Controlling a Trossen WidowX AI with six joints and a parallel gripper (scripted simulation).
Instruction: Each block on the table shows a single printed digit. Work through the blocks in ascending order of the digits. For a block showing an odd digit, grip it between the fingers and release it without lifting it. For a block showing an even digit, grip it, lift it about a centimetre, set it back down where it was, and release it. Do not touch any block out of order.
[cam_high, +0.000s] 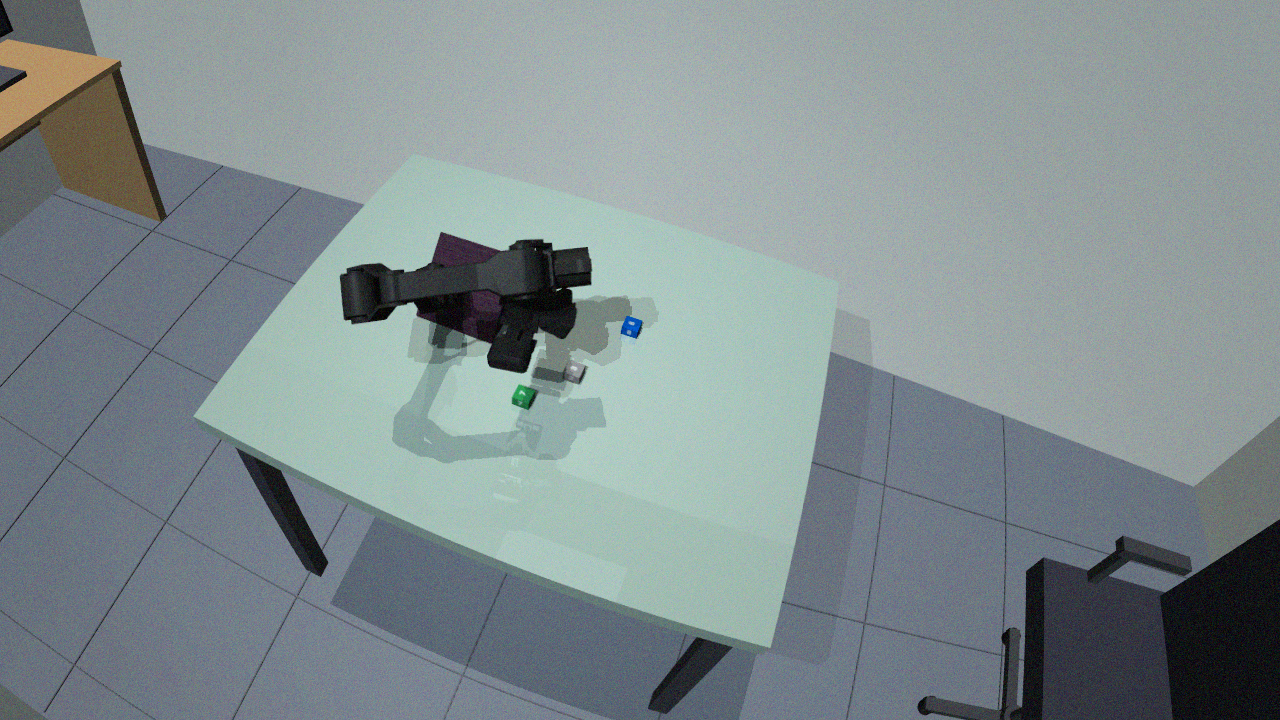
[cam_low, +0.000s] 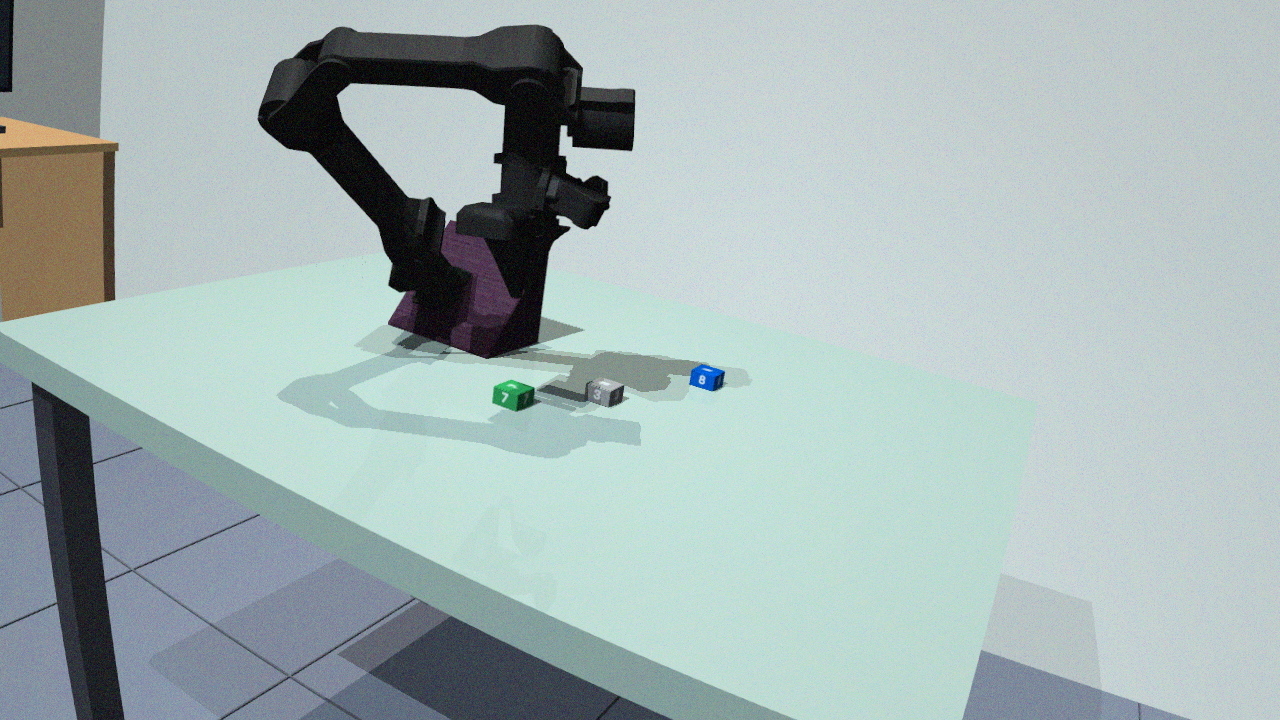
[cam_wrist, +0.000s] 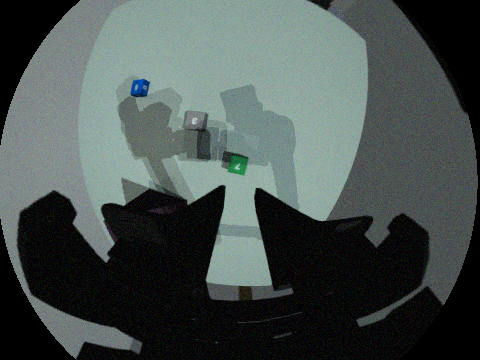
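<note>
Right now the blue block is 120 mm ahead of my gripper tip, 240 mm to the left of it and 110 mm below it. The rest, counted from my gripper tip: grey block: 60 mm ahead, 90 mm to the left, 110 mm below; then green block: 110 mm below.
</note>
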